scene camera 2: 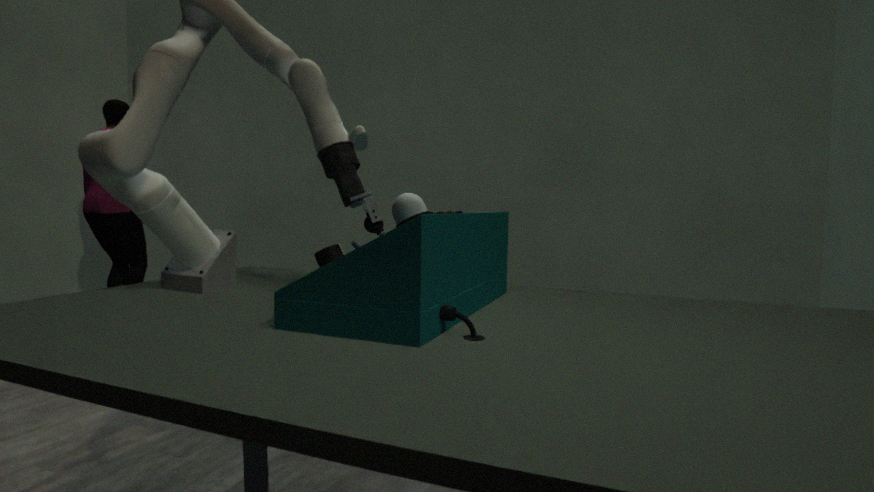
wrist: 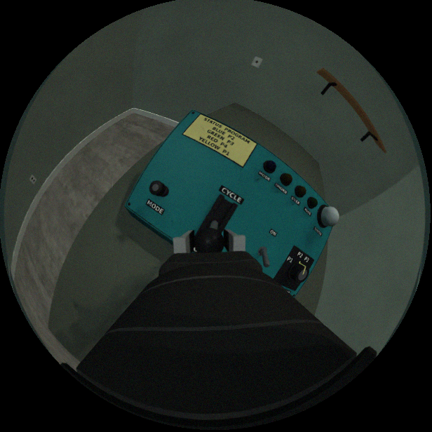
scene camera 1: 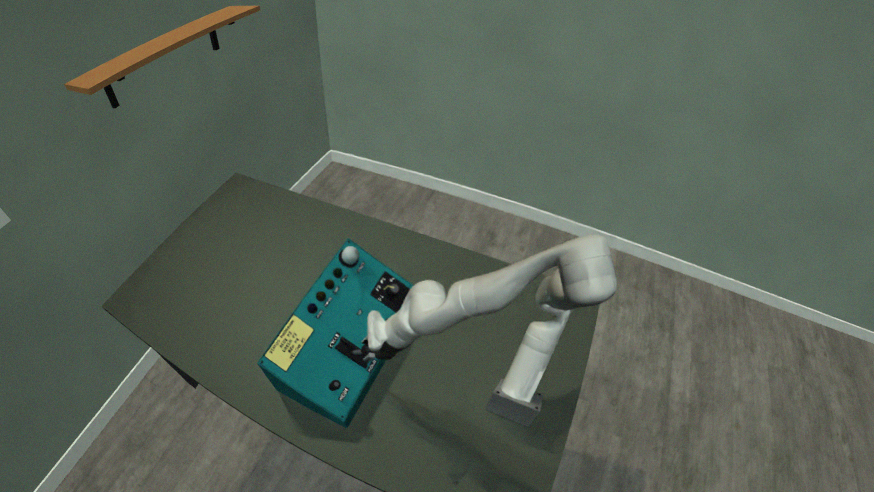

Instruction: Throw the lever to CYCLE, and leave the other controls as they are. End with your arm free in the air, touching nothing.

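Frame: origin at the arm's base, x ahead, y left, z up, level; millimetres.
Seen in the pictures: gripper, fingertip midpoint: [scene camera 2: 377, 224] [scene camera 1: 366, 351]; arm's base at its link origin: [scene camera 2: 201, 252] [scene camera 1: 516, 392].
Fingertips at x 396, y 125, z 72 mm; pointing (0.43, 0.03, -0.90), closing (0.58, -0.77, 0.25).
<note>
Offsets run from my fingertips to a thing's top centre. "spot": to the spot under its first point.
The teal control box [scene camera 1: 305, 383] [scene camera 2: 464, 262] [wrist: 175, 160] carries a lever whose black ball knob {spot: dx +5, dy -21, dz +0 mm} [scene camera 2: 373, 224] [wrist: 209, 242] stands over a dark slot. The slot runs from the CYCLE label {spot: dx +107, dy +10, dz -34 mm} [scene camera 1: 334, 340] [wrist: 231, 195] to the HOLD label {spot: dx -4, dy -4, dz -90 mm} [scene camera 1: 371, 365]. My gripper [scene camera 1: 367, 353] [scene camera 2: 371, 217] [wrist: 208, 237] is shut on the ball knob, one finger on each side of it. The lever leans toward the HOLD end, away from CYCLE; its grey shaft shows in the wrist view. The arm hides part of the slot in the first scene view.
Near the lever are the black MODE knob {dx +21, dy +120, dz -17 mm} [scene camera 1: 334, 385] [wrist: 158, 188], a grey toggle {spot: dx +39, dy -125, dz -35 mm} [scene camera 2: 355, 245] [wrist: 264, 256] and the program dial {spot: dx +65, dy -230, dz -33 mm} [scene camera 1: 393, 289] [wrist: 301, 272]. A white dome {spot: dx +206, dy -211, dz +49 mm} [scene camera 1: 349, 256] [scene camera 2: 409, 207] [wrist: 329, 216] stands at a corner. A person [scene camera 2: 103, 198] stands behind the arm.
</note>
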